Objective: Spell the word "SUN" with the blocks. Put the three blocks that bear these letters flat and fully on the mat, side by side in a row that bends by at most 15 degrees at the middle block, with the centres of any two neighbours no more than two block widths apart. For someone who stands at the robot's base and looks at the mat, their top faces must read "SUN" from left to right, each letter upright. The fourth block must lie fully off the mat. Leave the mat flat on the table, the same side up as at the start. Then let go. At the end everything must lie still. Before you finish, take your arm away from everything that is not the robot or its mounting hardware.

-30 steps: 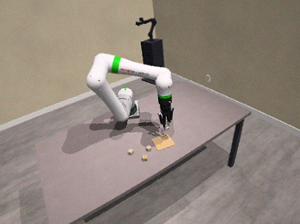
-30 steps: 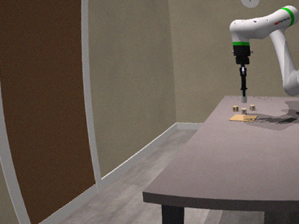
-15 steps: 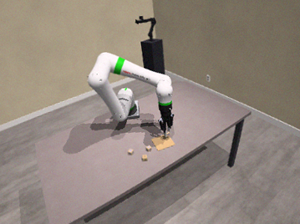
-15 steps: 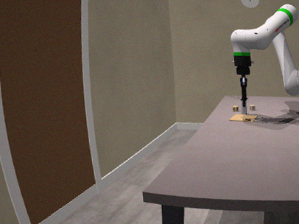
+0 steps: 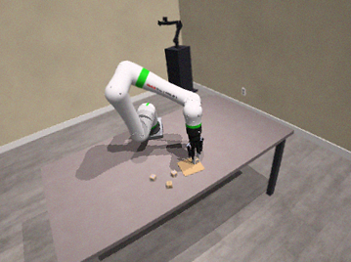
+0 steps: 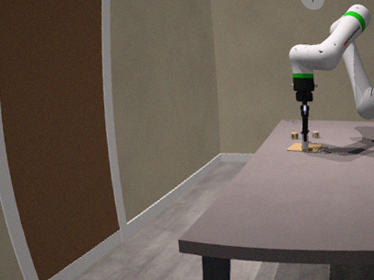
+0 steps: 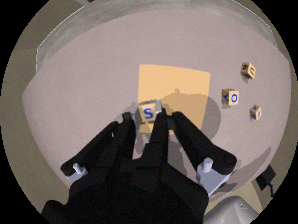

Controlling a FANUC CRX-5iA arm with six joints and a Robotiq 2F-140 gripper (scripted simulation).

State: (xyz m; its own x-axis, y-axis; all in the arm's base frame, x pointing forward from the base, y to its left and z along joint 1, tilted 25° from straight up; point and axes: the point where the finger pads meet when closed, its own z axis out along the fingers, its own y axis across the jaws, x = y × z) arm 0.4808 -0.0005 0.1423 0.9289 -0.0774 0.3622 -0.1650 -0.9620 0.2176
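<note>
The tan mat lies 50 mm to the right of my hand, 40 mm below it and 10 mm behind it. From my hand the other things lie so: tan letter block: 260 mm to the right, 30 mm below, 10 mm ahead.
</note>
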